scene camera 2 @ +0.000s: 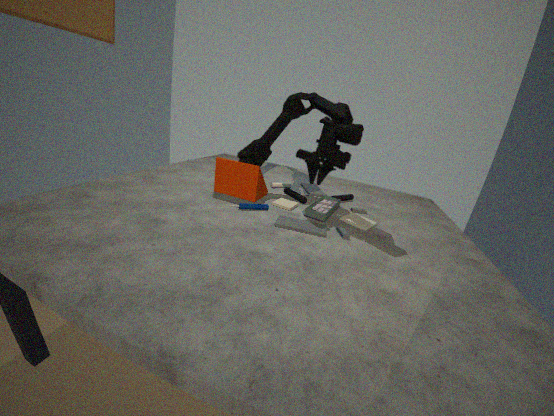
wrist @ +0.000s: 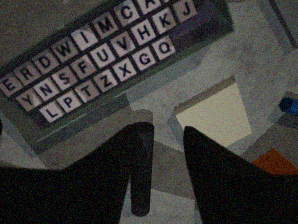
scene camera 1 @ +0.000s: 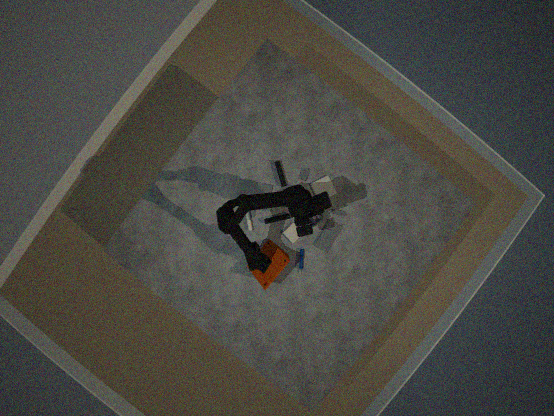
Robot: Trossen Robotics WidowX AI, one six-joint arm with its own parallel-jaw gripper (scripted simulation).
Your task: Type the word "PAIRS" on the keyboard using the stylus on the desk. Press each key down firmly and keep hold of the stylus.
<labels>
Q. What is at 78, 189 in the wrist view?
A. The gripper.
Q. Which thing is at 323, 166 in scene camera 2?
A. The gripper.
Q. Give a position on a cream pad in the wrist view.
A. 220, 114
</labels>
